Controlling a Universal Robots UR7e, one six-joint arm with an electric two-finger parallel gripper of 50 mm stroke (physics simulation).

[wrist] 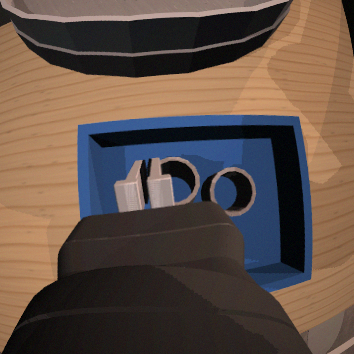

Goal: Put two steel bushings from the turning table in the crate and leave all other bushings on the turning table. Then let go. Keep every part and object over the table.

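Frame: origin at the arm's base, x back, y right, z up, level; centimetres.
Seen in the pictures: gripper, fingertip midpoint: [148, 173].
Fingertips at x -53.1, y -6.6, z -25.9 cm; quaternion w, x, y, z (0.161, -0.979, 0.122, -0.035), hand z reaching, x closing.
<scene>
A point is followed by its place in that frame.
The blue crate [195, 121] @(x -48.4, y -4.3, z -25.4 cm) lies in the middle of the wrist view. My gripper [148, 173] @(x -53.1, y -6.6, z -26.0 cm) is over the crate's left part, pointing down into it, with its fingers shut on the wall of a steel bushing [191, 174] @(x -50.1, y -7.9, z -26.6 cm). That bushing stays at the fingertips, its round opening facing up; its left side is hidden by the fingers. Another steel bushing [245, 189] @(x -46.1, y -10.7, z -27.4 cm) stands in the crate just to the right, its opening facing up. The near left part of the crate is hidden by the gripper body. The turning table [135, 37] @(x -50.3, y 4.2, z -24.2 cm) shows partly at the top edge, with a grey top and dark side.
The wooden table [40, 160] @(x -63.2, y -0.6, z -30.4 cm) lies around the crate, with its curved edge at the right. The turning table's raised rim stands beyond the crate's far wall. A grey shape shows at the lower right corner, past the table edge.
</scene>
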